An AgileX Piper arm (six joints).
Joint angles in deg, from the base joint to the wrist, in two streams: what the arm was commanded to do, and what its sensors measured. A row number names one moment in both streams.
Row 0, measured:
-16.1, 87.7, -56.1, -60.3, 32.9, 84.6
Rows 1 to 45, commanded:
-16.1, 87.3, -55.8, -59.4, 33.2, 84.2
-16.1, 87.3, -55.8, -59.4, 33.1, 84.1
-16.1, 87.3, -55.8, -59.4, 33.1, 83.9
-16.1, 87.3, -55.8, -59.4, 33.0, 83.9
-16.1, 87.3, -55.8, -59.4, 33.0, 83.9
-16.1, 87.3, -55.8, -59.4, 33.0, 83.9
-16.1, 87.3, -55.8, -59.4, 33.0, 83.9
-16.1, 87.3, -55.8, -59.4, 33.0, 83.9
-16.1, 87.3, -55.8, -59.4, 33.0, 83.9
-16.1, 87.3, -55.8, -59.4, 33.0, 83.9
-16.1, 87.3, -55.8, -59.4, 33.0, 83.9
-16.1, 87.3, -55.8, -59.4, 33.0, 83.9
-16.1, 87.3, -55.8, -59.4, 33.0, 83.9
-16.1, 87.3, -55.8, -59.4, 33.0, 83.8
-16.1, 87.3, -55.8, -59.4, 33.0, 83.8
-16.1, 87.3, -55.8, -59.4, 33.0, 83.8
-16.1, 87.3, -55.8, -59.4, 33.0, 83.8
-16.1, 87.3, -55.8, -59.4, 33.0, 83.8
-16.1, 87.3, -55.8, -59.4, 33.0, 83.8
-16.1, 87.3, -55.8, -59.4, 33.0, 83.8
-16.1, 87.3, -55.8, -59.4, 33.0, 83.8
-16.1, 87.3, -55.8, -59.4, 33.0, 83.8
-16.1, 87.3, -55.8, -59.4, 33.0, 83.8
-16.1, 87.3, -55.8, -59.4, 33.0, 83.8
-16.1, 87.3, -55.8, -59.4, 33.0, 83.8
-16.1, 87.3, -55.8, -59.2, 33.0, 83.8
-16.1, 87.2, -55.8, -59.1, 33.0, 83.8
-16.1, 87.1, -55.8, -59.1, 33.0, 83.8
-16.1, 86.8, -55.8, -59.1, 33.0, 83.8
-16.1, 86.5, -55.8, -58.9, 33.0, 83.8
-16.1, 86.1, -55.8, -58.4, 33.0, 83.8
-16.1, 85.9, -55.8, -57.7, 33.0, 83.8
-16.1, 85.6, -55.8, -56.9, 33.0, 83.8
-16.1, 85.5, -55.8, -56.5, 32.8, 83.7
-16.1, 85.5, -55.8, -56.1, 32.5, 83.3
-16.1, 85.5, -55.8, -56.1, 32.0, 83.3
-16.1, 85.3, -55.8, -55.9, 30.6, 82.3
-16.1, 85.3, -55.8, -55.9, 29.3, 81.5
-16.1, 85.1, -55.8, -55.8, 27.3, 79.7
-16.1, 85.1, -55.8, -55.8, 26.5, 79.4
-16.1, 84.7, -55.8, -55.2, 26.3, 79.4
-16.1, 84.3, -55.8, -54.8, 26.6, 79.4
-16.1, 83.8, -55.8, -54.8, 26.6, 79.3
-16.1, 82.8, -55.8, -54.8, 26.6, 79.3
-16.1, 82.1, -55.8, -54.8, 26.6, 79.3
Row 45, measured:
-16.1, 84.5, -56.1, -54.3, 26.7, 80.0
